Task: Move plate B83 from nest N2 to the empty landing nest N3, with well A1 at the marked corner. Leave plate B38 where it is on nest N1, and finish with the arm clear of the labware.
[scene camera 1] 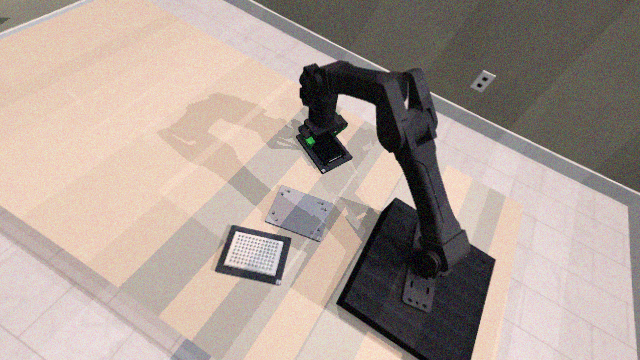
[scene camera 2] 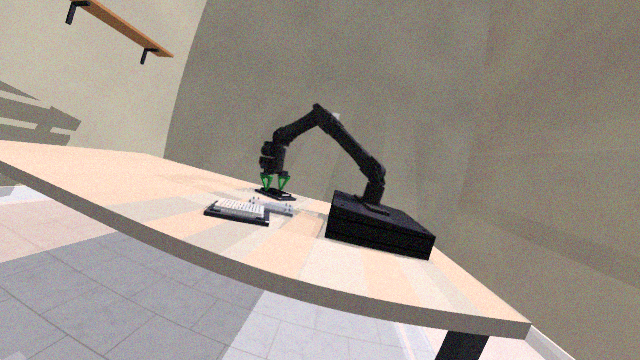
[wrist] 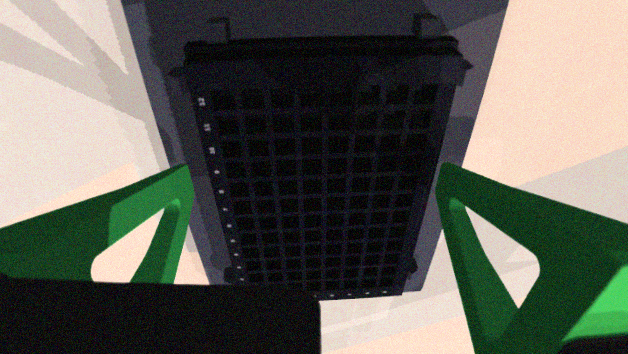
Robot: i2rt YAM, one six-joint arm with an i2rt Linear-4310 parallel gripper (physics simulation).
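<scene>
A black 96-well plate (scene camera 1: 328, 149) (scene camera 2: 283, 194) (wrist: 325, 175) sits on a dark nest (scene camera 1: 342, 164) (wrist: 320, 17) at the back. My gripper (scene camera 1: 325, 140) (scene camera 2: 274, 189) (wrist: 314, 177) is open, pointing down low over this plate, one finger beside each long side, with gaps in the wrist view. A white plate (scene camera 1: 254, 253) (scene camera 2: 240, 206) sits on another dark nest (scene camera 1: 224, 265) at the front. The empty grey nest (scene camera 1: 300, 212) (scene camera 2: 281, 208) with small posts lies between them. No B83 or B38 label is readable. In the wrist view a black block hides the nest's near left corner.
The arm's black base block (scene camera 1: 375, 280) (scene camera 2: 375, 227) stands to the right of the nests. The wooden table (scene camera 1: 100, 100) (scene camera 2: 200, 240) carries the nests and base. A wall shelf (scene camera 2: 125, 27) is high at the left in scene camera 2.
</scene>
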